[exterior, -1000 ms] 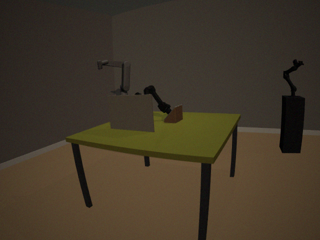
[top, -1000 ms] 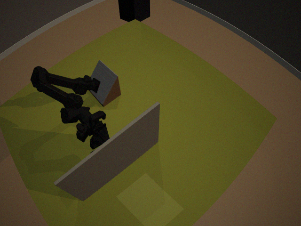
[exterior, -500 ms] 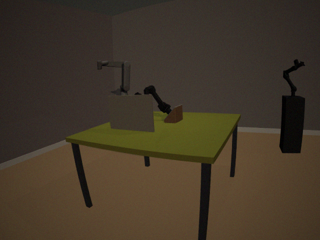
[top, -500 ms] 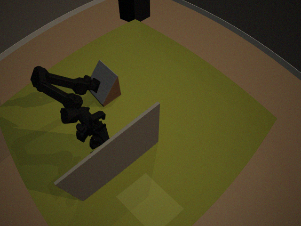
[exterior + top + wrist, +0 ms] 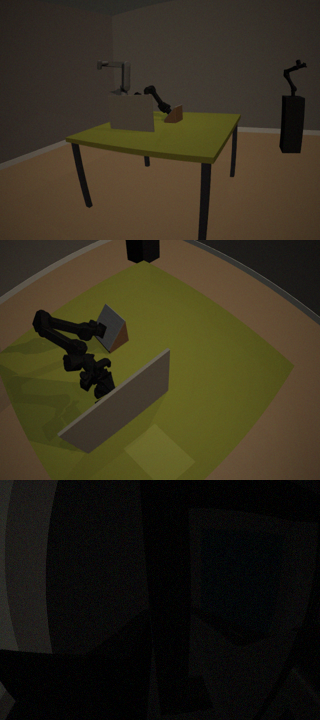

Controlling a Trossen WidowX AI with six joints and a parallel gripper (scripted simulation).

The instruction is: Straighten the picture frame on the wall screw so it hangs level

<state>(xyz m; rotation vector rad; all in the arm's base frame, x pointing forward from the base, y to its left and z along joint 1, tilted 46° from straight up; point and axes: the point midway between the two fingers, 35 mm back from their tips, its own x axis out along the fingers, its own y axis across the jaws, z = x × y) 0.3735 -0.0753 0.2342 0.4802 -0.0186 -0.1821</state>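
My gripper tip is now 10 mm to the left of the dark picture frame and 50 mm above it. Round my gripper tip: upright board: 20 mm ahead, 10 mm to the right, 70 mm below.
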